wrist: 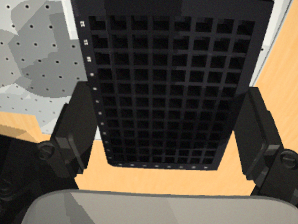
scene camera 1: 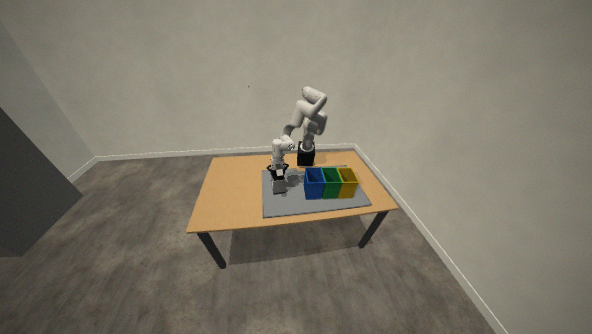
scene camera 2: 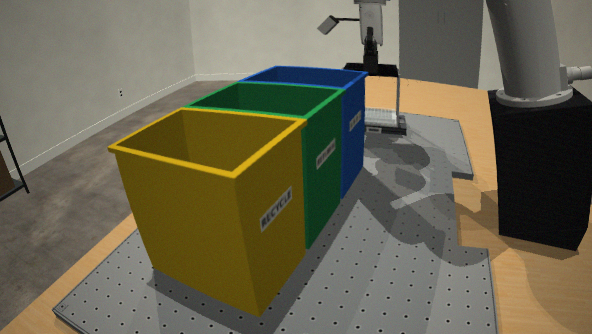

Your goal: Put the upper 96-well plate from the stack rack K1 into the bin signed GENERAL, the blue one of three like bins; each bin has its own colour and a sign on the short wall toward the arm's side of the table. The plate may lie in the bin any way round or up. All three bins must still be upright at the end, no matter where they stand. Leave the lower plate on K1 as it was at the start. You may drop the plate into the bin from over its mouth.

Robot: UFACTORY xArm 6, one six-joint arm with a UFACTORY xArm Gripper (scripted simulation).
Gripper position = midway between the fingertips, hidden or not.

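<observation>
Wrist view: black 96-well plate [wrist: 167, 134], my gripper [wrist: 166, 101]. Yellow recycle bin out of frame in the wrist view. Blue bin out of frame in the wrist view. Scene camera 2: gripper [scene camera 2: 371, 68], blue bin [scene camera 2: 353, 102], green bin [scene camera 2: 321, 139], yellow recycle bin [scene camera 2: 235, 237].
</observation>
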